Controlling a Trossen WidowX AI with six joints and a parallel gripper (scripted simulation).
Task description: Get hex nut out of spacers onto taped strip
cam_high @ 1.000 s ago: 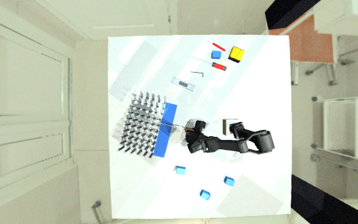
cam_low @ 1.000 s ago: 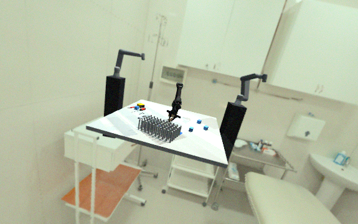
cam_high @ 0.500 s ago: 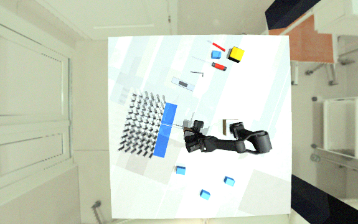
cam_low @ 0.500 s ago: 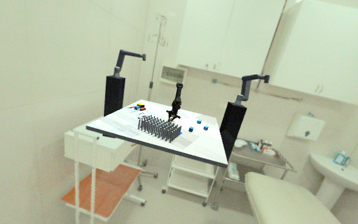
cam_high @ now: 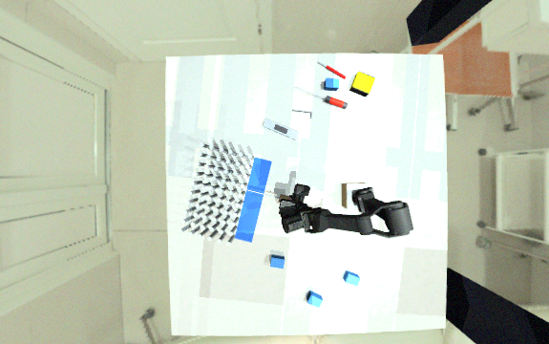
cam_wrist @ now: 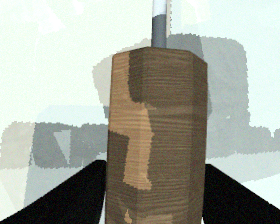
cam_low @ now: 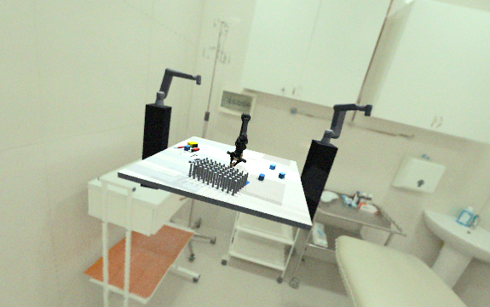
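Now: the blue taped strip 16 cm ahead of my gripper tip, 2 cm to the right of it and 3 cm below it. Also, from my gripper tip: yellow block 41 cm behind, 45 cm to the right, 1 cm below; then hook tool 10 cm ahead, 4 cm to the right; then grey flat tool 2 cm behind, 31 cm to the right, 2 cm below.
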